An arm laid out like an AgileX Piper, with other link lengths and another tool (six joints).
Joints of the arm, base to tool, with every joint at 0 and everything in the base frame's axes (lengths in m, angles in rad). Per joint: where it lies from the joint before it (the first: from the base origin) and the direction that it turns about. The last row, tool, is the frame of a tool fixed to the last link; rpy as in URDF.
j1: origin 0 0 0.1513 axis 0 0 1
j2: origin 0 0 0 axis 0 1 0
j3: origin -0.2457 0 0.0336 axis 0 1 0
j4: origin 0.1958 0 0.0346 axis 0.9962 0 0.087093
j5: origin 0 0 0 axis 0 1 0
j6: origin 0.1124 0 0.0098 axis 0.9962 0 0.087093
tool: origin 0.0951 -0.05 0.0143 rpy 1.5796 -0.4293 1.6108
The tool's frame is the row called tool.
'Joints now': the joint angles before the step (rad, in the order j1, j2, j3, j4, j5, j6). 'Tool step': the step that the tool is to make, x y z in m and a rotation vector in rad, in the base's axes. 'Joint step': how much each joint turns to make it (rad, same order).
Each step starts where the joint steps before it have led.
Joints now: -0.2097, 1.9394, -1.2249, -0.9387, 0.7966, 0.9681
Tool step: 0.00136, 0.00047, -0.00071, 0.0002, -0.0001, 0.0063
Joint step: 0.0013, 0.0021, 0.0003, -0.0024, -0.0048, -0.0006
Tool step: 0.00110, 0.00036, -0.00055, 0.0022, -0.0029, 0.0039
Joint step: 0.0000, 0.0007, 0.0002, 0.0001, -0.0058, -0.0002
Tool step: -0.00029, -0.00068, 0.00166, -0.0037, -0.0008, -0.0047
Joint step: -0.0001, -0.0007, -0.0048, -0.0003, 0.0070, 0.0003
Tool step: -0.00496, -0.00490, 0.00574, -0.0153, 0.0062, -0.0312
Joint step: -0.0073, -0.0009, -0.0174, 0.0005, 0.0357, 0.0000
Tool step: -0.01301, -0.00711, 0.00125, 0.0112, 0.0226, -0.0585
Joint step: -0.0275, -0.0001, -0.0187, 0.0406, 0.0441, -0.0279
